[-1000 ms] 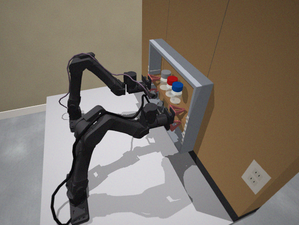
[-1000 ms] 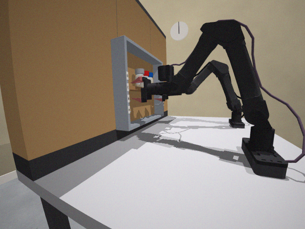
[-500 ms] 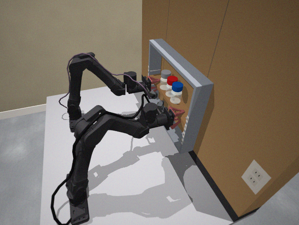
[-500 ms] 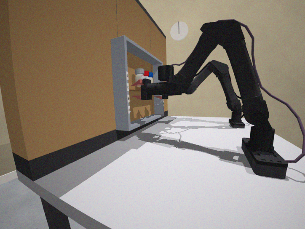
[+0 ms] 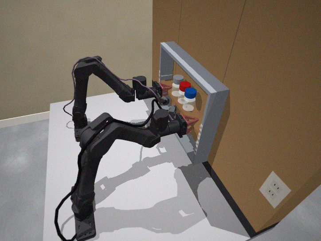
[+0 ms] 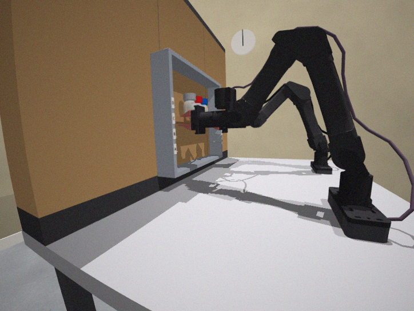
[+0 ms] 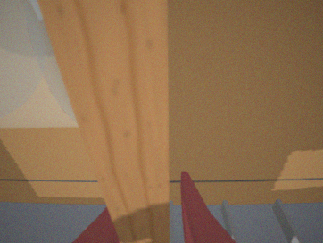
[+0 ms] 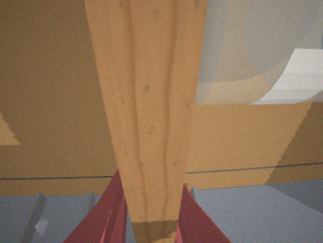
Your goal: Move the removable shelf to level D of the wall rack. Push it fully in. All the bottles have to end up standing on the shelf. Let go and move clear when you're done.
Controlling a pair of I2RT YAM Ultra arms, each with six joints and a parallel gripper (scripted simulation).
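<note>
My left hand is 8 cm to the left of the grey-capped bottle and 6 cm below it. Also, from my left hand: wooden shelf: 15 cm to the right, 1 cm ahead; grey wall rack: 15 cm to the right, 2 cm above, 1 cm ahead; red-capped bottle: 15 cm to the right, 6 cm above, 1 cm ahead.
My right gripper is now 9 cm to the right of the blue-capped bottle and 6 cm below it. Also, from my right hand: wooden shelf (15 cm to the left); then grey wall rack (15 cm to the left, 2 cm above); then red-capped bottle (1 cm behind, 14 cm to the left, 6 cm above).
</note>
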